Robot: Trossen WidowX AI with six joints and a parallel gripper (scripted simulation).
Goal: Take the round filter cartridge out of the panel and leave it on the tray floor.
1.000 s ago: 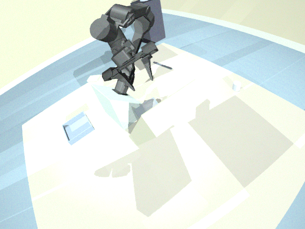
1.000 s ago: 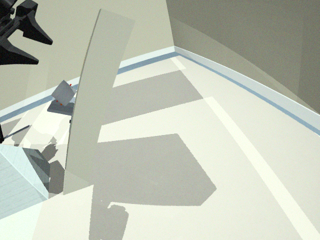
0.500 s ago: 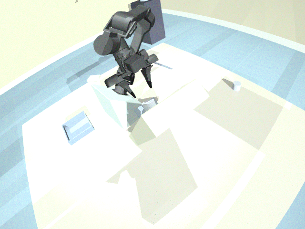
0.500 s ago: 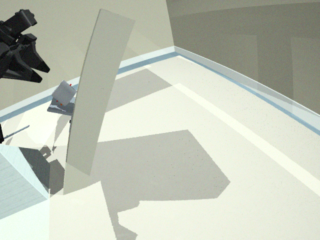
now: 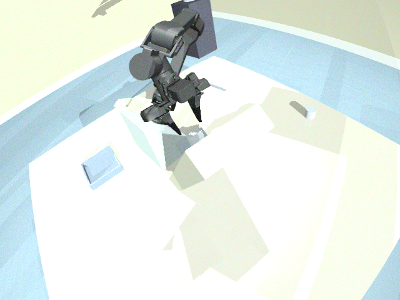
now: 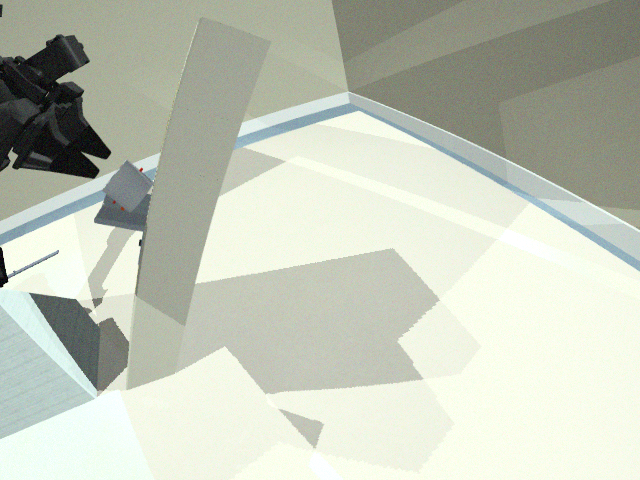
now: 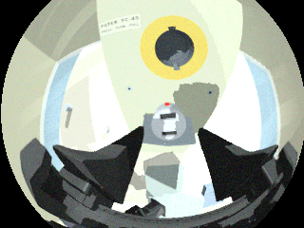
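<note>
The round filter cartridge is 30 mm below my gripper tip and 10 mm ahead of it. Round my gripper tip: grey tray: 370 mm behind, 250 mm to the right, 240 mm below; small flat plate: 720 mm behind, 240 mm below, 50 mm to the left; pale service panel: 60 mm below, 60 mm ahead, 10 mm to the right.
</note>
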